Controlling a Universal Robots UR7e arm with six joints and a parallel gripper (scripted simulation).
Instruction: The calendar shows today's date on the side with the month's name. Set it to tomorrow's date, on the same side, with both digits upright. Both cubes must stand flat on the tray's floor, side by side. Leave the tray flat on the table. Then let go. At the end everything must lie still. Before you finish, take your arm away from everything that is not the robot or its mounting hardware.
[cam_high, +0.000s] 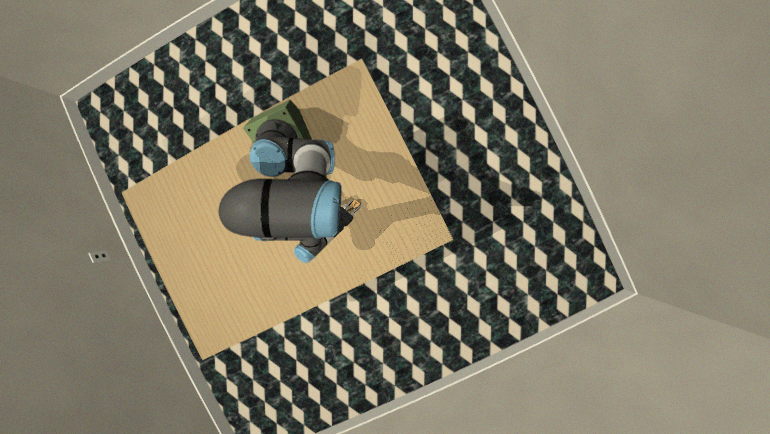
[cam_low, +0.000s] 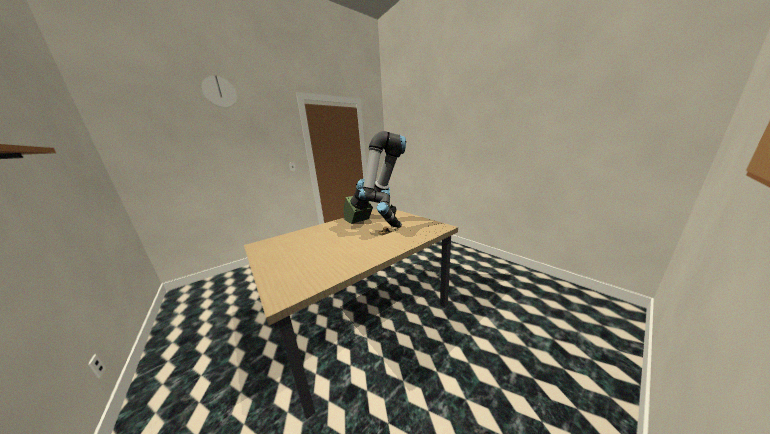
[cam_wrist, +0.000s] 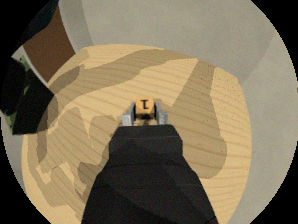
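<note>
Right now my hand is 10 mm to the right of the wooden cube and 10 mm above it. Round my hand: wooden tray (150 mm to the right, 20 mm below, 10 mm ahead).
</note>
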